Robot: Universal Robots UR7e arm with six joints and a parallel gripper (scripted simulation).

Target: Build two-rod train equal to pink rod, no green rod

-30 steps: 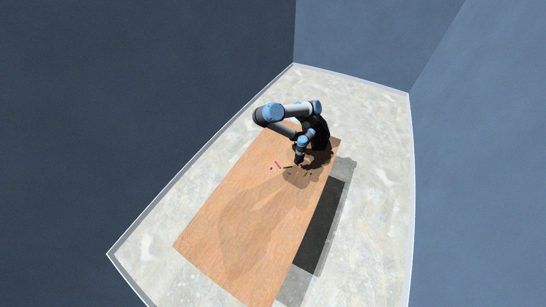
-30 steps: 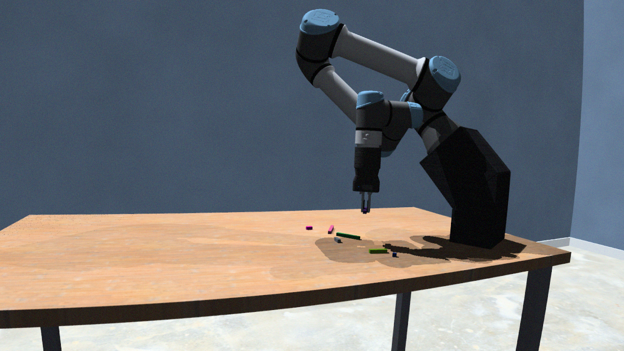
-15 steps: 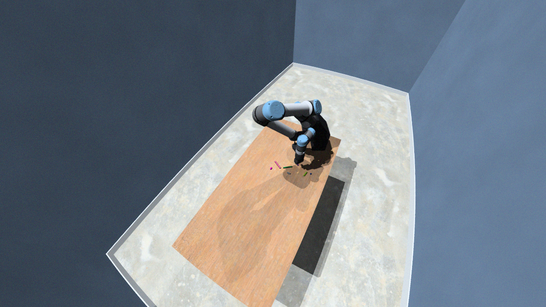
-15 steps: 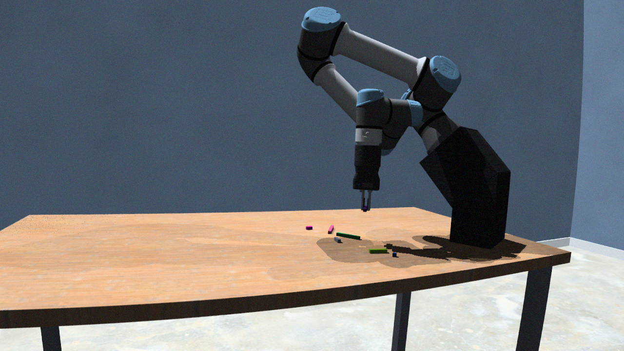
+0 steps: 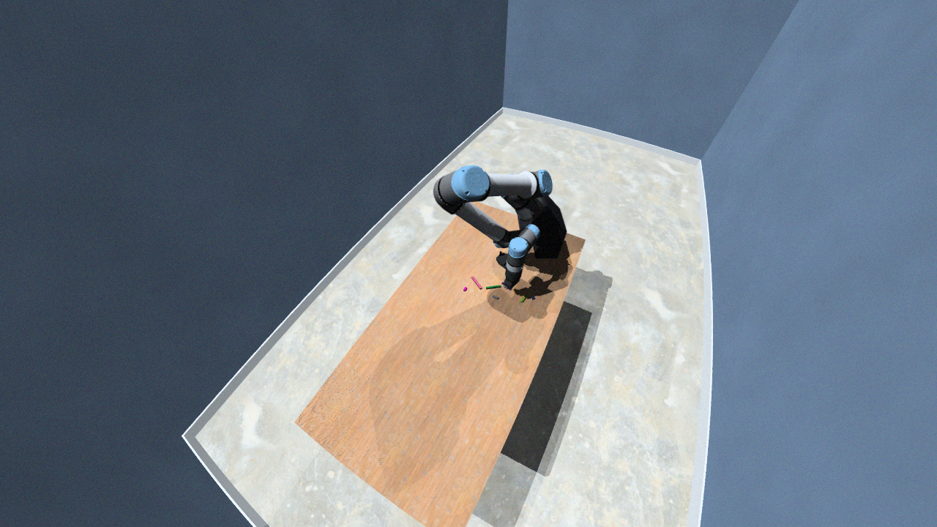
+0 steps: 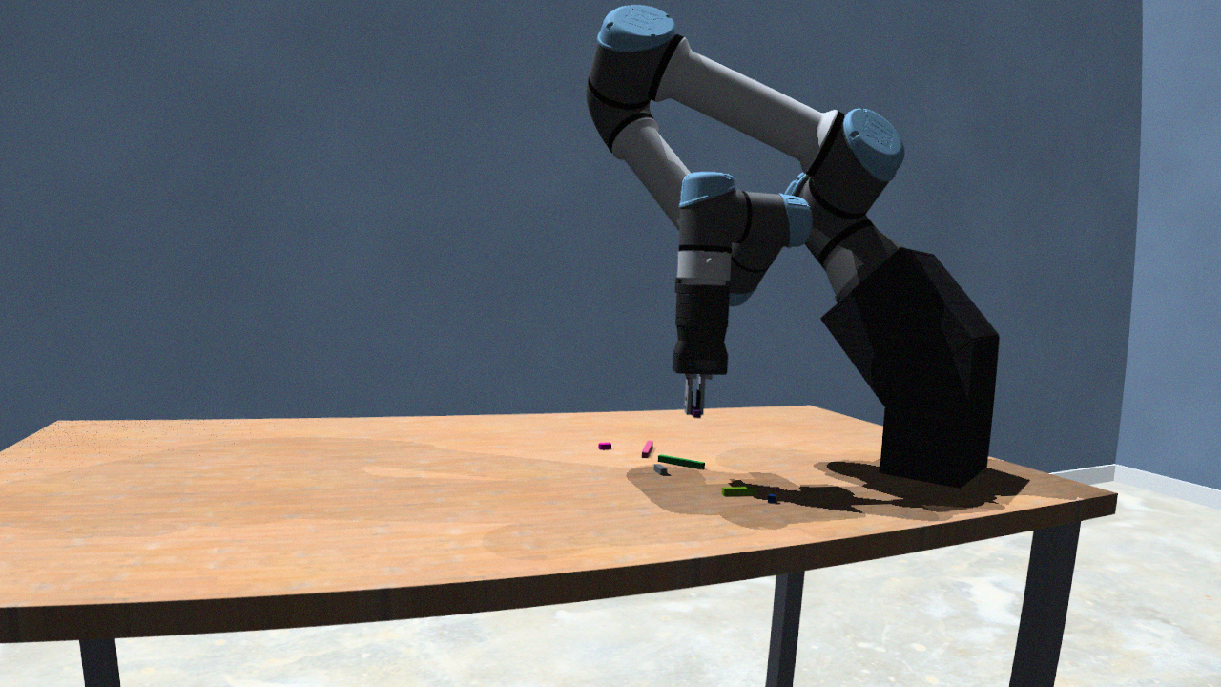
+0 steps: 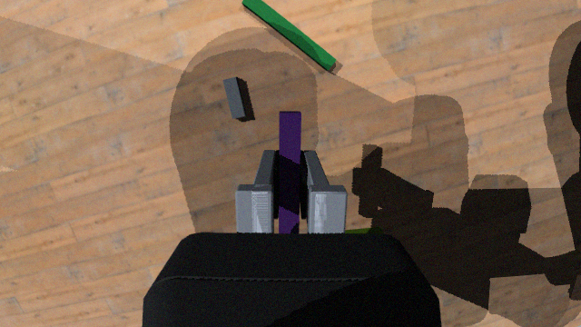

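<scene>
Right now my hand is 20 mm short of the grey rod, 50 mm to the left of it and 110 mm above it. Round my hand: purple rod 10 mm below; then lime rod 10 mm behind, 100 mm to the left, 110 mm below; then green rod 40 mm behind, 70 mm to the right, 110 mm below.
</scene>
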